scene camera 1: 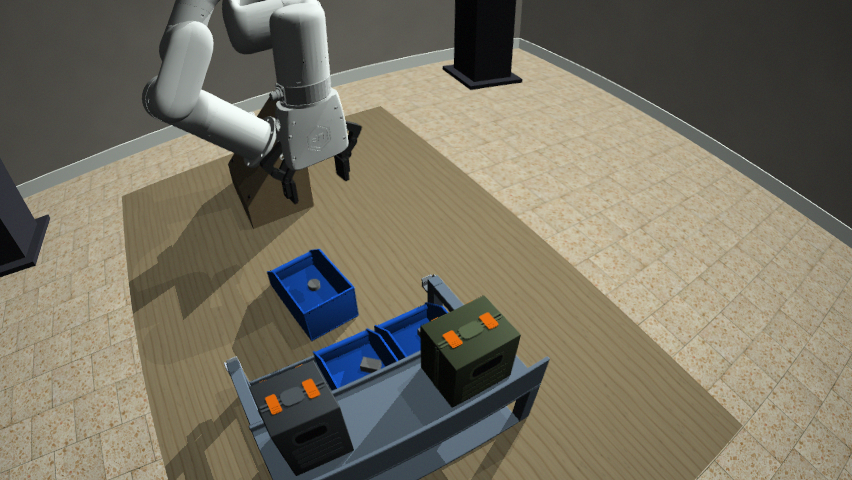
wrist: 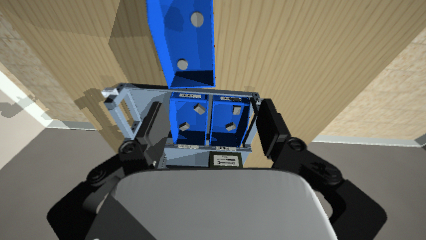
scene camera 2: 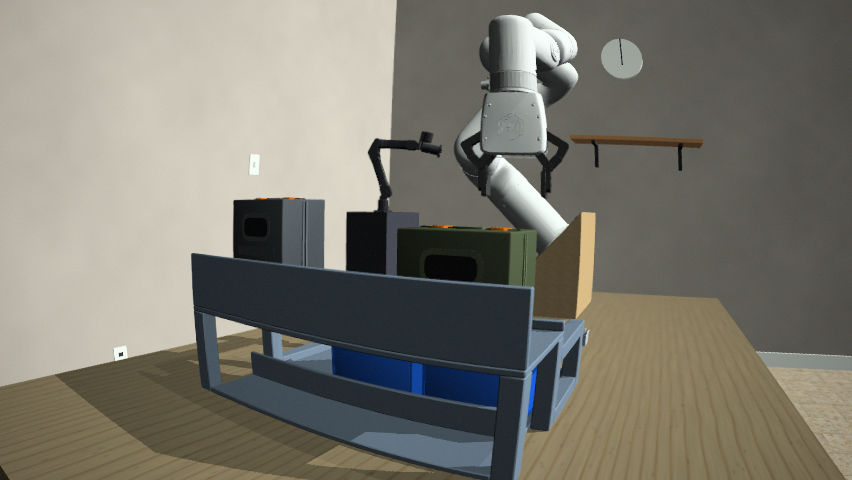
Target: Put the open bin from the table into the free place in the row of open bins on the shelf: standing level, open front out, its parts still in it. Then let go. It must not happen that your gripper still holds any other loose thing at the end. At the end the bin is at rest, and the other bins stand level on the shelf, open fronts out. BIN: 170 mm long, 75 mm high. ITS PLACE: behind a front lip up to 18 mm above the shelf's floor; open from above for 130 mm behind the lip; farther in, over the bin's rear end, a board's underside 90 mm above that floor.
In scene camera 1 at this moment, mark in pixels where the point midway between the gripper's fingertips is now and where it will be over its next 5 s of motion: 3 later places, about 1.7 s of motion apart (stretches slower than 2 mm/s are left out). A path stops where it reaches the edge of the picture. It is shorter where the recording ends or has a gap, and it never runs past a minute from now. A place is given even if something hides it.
The gripper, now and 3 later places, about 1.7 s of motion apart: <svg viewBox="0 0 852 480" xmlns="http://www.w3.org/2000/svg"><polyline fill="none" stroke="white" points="318,188 323,226 326,242 329,256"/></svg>
